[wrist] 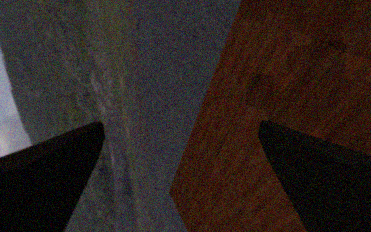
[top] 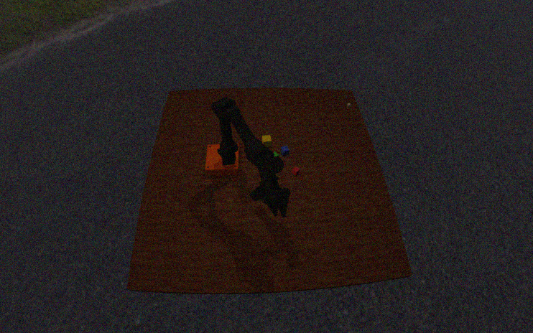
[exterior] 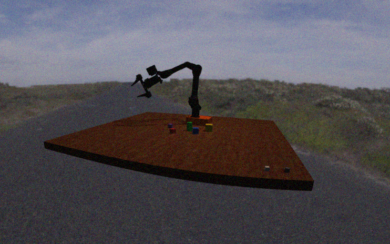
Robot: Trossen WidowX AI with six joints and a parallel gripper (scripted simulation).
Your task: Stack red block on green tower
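My gripper tip is 150 mm short of the red block, 350 mm to the right of it and 230 mm above it. From my gripper tip the other things lie so: blue block: 120 mm ahead, 480 mm to the left, 230 mm below; then purple block: 290 mm to the left, 230 mm below; then yellow block: 30 mm ahead, 550 mm to the left, 220 mm below.
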